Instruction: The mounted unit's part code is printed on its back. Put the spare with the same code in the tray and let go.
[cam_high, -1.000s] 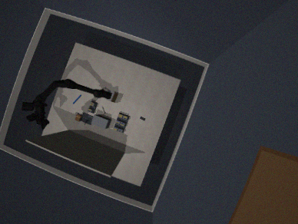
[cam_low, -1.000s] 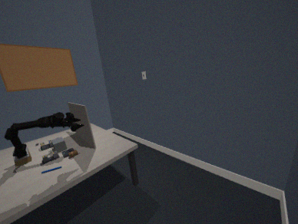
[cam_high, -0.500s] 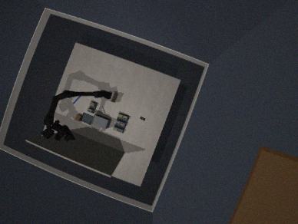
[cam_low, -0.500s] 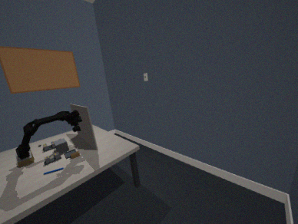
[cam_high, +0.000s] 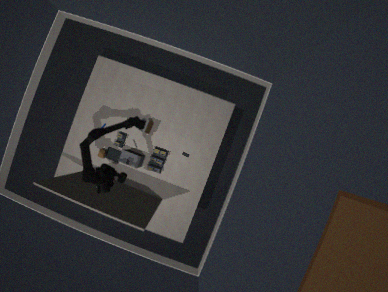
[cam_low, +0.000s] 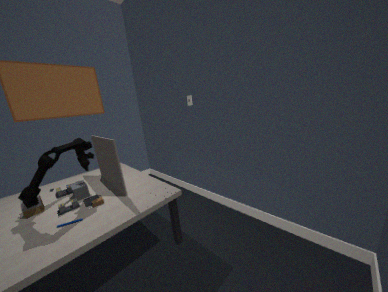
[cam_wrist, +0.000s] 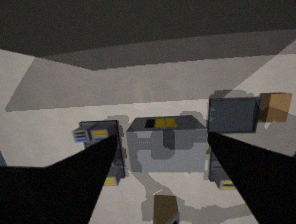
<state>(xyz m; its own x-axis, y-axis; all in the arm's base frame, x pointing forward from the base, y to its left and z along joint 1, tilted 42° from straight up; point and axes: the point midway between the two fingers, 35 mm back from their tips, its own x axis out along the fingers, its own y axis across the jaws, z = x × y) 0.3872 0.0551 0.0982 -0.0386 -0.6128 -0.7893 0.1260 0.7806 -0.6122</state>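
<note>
My gripper tip is now 230 mm to the right of the grey spare block, 200 mm past it and 160 mm above it. From my gripper tip the other things lie so: blue marker pen (370 mm to the right, 240 mm behind, 200 mm below); grey-blue tray (200 mm below, 190 mm to the right, 60 mm behind); pale panel (160 mm ahead, 20 mm to the right, 20 mm above).
</note>
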